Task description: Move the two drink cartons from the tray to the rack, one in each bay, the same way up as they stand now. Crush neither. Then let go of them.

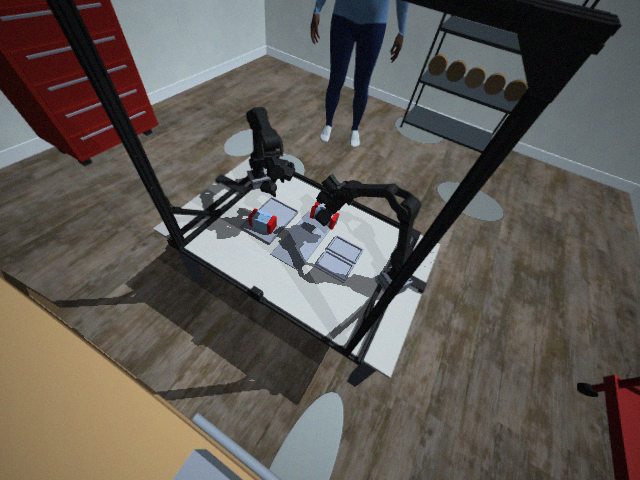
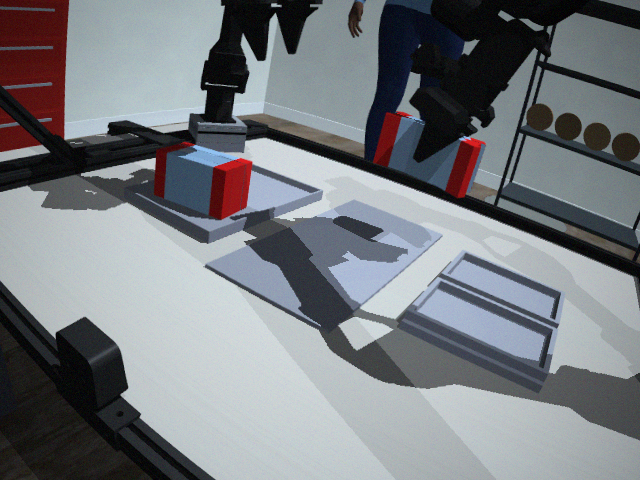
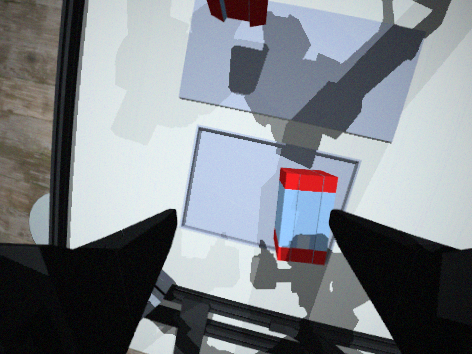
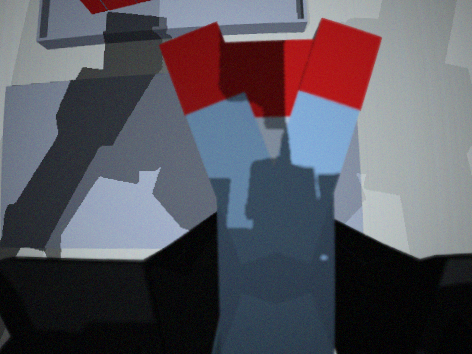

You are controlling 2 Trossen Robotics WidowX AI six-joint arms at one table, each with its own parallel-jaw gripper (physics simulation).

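Places are measured from the left arm's base along level axes (x ahead, y left, z up), in millimetres.
Where they show: left gripper, fingertip midpoint: (image 1: 278,189) (image 2: 277,57) (image 3: 253,216); right gripper, fingertip midpoint: (image 2: 420,159) (image 4: 265,218); left arm's base, link origin: (image 1: 258,174) (image 2: 217,119).
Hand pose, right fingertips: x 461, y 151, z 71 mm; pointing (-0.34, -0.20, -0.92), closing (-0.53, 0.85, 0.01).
Observation:
Things, the pixels of their top centre, and the offset from my right fingertips.
- tray, top centre: (image 2: 228,188) (image 3: 264,196) (image 1: 270,218) 169 mm back, 197 mm right, 110 mm down
- rack, top centre: (image 2: 498,300) (image 1: 340,256) 178 mm ahead, 22 mm left, 106 mm down
One carton (image 1: 262,220) (image 2: 201,180) (image 3: 307,215), blue with red ends, lies lengthwise at one side of the tray (image 1: 282,206) (image 2: 284,191) (image 3: 230,185). My left gripper (image 2: 278,54) (image 3: 253,216) is open and empty, high above the tray. My right gripper (image 1: 323,214) (image 4: 265,218) is shut on the other carton (image 1: 336,219) (image 2: 465,167) (image 3: 240,10) (image 4: 325,130), lifted in the air. That carton's long sides are pinched in at the middle and its near end splays in a V. The rack (image 1: 339,257) (image 2: 475,351) has two bays; no carton lies in either.
A thin flat plate (image 1: 284,250) (image 2: 258,268) (image 3: 215,85) (image 4: 120,220) lies between tray and rack, with arm shadows across it. A black frame surrounds the table, with a small black block (image 2: 93,361) on its near rail. A person (image 1: 351,67) stands behind the table.

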